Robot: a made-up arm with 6 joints.
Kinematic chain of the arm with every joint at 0, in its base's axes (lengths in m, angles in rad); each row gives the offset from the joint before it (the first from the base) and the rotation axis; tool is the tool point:
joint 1: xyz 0 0 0.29 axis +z
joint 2: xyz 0 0 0 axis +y
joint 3: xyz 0 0 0.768 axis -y
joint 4: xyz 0 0 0 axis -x
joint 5: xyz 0.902 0 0 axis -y
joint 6: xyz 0 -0.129 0 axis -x
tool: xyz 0 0 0
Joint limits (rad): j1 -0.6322..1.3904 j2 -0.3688..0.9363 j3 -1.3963..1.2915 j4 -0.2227..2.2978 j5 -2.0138..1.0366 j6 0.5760..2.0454
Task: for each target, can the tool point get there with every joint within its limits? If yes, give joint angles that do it. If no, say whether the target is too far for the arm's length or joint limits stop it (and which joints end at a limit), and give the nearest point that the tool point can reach.
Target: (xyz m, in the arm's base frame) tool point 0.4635 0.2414 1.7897
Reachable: yes | joints 0.5569 -0.0262 0.7728 1.2548 -1.0523 1.1602
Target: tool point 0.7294 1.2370 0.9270
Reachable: yes | joints 1.1036 0.7622 0.7547 0.7537 -0.4677 0.9812
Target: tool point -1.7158 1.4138 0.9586
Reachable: no: too far | nearest point 0.1100 1.0808 0.9586 | short by 1.856 m
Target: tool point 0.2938 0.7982 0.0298
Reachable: yes | joints 1.1447 0.7137 -0.5917 2.0755 0.4496 1.5620
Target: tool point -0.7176 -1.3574 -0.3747
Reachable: no: joint limits stop it (at a limit: joint 1, joint 2) | nearest point 0.1805 -0.2922 -0.1053 | short by 1.419 m
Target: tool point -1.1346 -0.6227 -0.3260
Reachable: no: joint limits stop it (at a limit: joint 1, joint 2, joint 3) | nearest point -0.0859 -0.0964 0.1004 | short by 1.248 m
